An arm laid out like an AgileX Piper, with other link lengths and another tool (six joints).
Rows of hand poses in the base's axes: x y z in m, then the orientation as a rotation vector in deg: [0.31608 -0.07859 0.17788 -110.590 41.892 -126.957]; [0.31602 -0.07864 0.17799 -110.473 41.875 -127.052]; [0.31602 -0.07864 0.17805 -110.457 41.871 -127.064]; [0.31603 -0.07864 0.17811 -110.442 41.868 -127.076]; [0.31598 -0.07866 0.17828 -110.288 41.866 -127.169]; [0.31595 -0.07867 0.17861 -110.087 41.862 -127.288]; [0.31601 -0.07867 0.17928 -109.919 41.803 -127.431]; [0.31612 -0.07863 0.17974 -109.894 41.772 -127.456]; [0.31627 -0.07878 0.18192 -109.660 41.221 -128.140]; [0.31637 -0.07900 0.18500 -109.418 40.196 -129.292]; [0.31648 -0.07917 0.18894 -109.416 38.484 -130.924]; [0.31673 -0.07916 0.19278 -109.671 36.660 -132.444]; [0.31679 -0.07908 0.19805 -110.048 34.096 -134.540]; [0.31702 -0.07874 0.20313 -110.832 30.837 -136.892]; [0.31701 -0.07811 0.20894 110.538 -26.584 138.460]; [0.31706 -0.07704 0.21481 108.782 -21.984 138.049]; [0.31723 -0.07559 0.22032 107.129 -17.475 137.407]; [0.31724 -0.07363 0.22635 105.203 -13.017 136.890]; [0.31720 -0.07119 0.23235 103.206 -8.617 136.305]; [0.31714 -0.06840 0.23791 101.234 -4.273 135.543]
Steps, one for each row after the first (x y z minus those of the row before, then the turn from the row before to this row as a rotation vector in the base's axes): [-0.00006 -0.00005 0.00011 -0.013 -0.099 -0.009]; [0.00000 0.00000 0.00006 -0.002 -0.013 0.000]; [0.00001 0.00000 0.00006 -0.002 -0.013 -0.001]; [-0.00005 -0.00002 0.00017 0.009 -0.120 -0.006]; [-0.00003 -0.00001 0.00033 0.012 -0.157 -0.006]; [0.00006 0.00000 0.00067 -0.035 -0.147 0.004]; [0.00011 0.00004 0.00046 -0.015 -0.025 0.012]; [0.00015 -0.00015 0.00218 -0.503 -0.367 0.008]; [0.00010 -0.00022 0.00308 -0.947 -0.527 0.018]; [0.00011 -0.00017 0.00394 -1.581 -0.544 0.053]; [0.00025 0.00001 0.00384 -1.666 -0.353 0.074]; [0.00006 0.00008 0.00527 -2.335 -0.456 0.074]; [0.00023 0.00034 0.00508 -2.919 -0.288 0.096]; [-0.00001 0.00063 0.00581 -3.512 -0.444 0.089]; [0.00005 0.00107 0.00587 -3.513 -0.392 0.106]; [0.00017 0.00145 0.00551 -3.493 -0.264 0.117]; [0.00001 0.00196 0.00603 -3.502 -0.472 0.155]; [-0.00004 0.00244 0.00600 -3.506 -0.499 0.178]; [-0.00006 0.00279 0.00556 -3.521 -0.428 0.176]
